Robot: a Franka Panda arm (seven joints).
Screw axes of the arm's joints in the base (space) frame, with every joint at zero. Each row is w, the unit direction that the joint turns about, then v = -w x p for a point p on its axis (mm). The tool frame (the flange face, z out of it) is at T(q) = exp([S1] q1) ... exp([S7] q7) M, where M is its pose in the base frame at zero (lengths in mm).
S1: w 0 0 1 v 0 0 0
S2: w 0 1 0 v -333 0 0
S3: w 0 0 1 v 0 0 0
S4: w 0 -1 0 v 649 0 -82.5
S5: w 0 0 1 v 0 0 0
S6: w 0 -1 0 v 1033 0 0
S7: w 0 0 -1 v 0 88 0
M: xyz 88 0 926 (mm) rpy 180 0 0 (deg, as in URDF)
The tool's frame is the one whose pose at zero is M.
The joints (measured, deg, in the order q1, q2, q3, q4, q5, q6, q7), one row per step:
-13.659, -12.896, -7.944, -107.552, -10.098, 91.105, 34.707
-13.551, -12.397, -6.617, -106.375, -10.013, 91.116, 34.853
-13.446, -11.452, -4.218, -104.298, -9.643, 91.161, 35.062
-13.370, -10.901, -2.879, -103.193, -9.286, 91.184, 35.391
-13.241, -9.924, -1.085, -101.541, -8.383, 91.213, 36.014
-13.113, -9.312, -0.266, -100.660, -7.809, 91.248, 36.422
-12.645, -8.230, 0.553, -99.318, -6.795, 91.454, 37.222
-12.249, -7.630, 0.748, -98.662, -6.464, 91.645, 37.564
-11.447, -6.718, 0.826, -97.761, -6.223, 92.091, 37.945
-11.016, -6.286, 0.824, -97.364, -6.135, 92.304, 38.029
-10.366, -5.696, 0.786, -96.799, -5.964, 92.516, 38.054
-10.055, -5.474, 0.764, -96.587, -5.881, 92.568, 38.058
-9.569, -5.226, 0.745, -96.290, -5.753, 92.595, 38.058
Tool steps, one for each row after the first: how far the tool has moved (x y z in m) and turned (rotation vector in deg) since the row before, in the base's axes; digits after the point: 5 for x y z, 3 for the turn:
0.00845, 0.01108, 0.00595, -0.521, -0.604, 1.221
0.01455, 0.02041, 0.00969, -0.613, -1.120, 2.189
0.00788, 0.01217, 0.00456, -0.133, -0.632, 1.039
0.01155, 0.01736, 0.00518, 0.306, -0.920, 1.240
0.00621, 0.00873, 0.00188, 0.329, -0.454, 0.520
0.00983, 0.01195, 0.00162, 0.747, -0.749, 0.489
0.00505, 0.00509, 0.00029, 0.249, -0.344, 0.267
0.00765, 0.00712, -0.00012, 0.154, -0.514, 0.548
0.00358, 0.00349, -0.00032, 0.061, -0.200, 0.368
0.00477, 0.00515, -0.00041, 0.149, -0.217, 0.608
0.00183, 0.00253, -0.00022, 0.080, -0.056, 0.289
0.00224, 0.00422, 0.00020, 0.119, -0.096, 0.468

